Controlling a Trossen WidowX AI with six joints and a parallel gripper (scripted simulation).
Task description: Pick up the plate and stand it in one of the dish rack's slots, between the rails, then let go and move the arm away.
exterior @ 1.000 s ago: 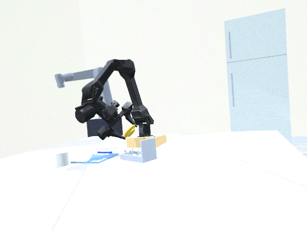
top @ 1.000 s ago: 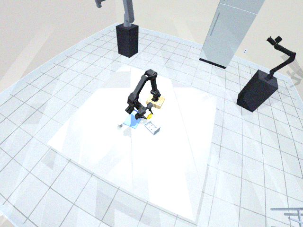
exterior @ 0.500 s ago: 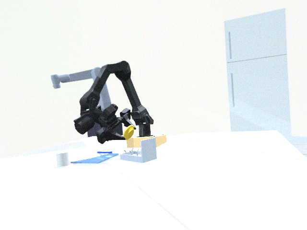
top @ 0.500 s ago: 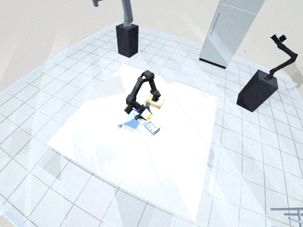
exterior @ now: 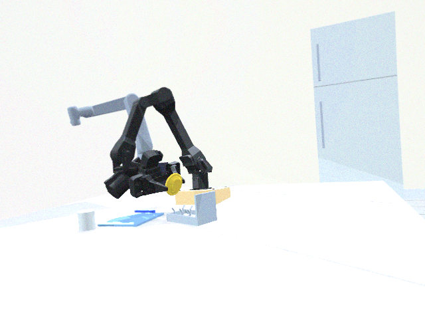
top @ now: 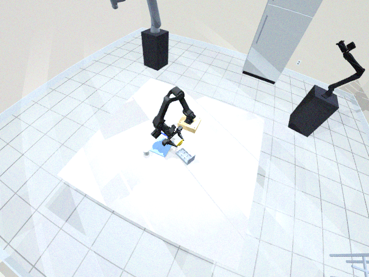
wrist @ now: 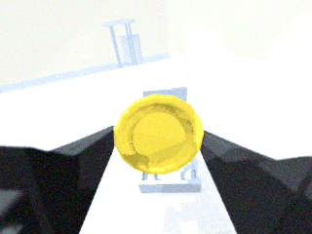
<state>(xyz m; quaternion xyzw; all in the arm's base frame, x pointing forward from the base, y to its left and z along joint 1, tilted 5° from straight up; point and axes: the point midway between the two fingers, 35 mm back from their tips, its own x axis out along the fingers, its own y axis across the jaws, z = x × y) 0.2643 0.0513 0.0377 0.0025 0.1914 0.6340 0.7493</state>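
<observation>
Now: gripper tip 2 cm short of the grey dish rack, 6 cm to the right of it and 7 cm above it. Round my gripper tip: white cup: 16 cm ahead, 19 cm to the right, 7 cm below; then blue utensil: 6 cm behind, 17 cm to the right, 9 cm below; then yellow plate: 1 cm to the right.
</observation>
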